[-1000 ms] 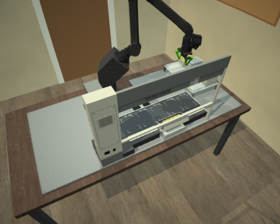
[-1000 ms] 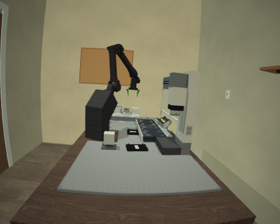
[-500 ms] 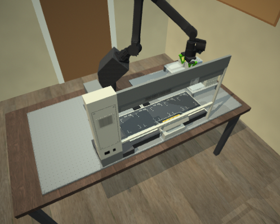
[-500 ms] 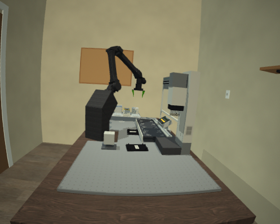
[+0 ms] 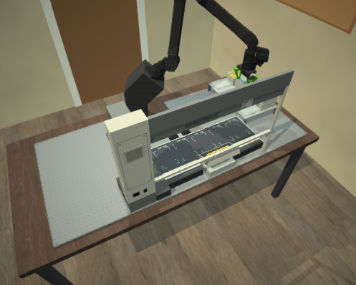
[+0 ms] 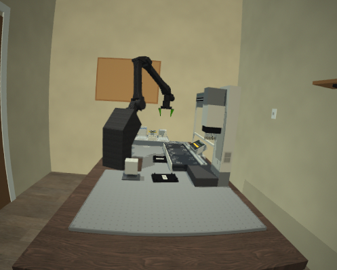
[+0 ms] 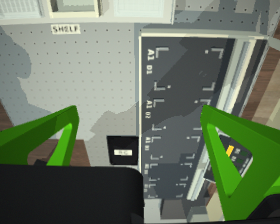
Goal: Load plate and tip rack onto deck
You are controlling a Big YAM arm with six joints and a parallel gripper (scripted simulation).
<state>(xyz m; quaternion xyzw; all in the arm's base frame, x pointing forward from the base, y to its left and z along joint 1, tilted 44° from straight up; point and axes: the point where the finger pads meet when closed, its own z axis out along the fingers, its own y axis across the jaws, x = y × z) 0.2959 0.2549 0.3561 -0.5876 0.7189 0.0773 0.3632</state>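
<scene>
The yellow-framed tip rack is 240 mm to the left of my hand, 210 mm below it and 90 mm behind it. Also, from my hand: shelf unit 260 mm below, 180 mm to the left, 150 mm behind; cream item 240 mm below, 110 mm to the left, 100 mm behind; shelf label 310 mm below, 160 mm behind, 20 mm to the left.
</scene>
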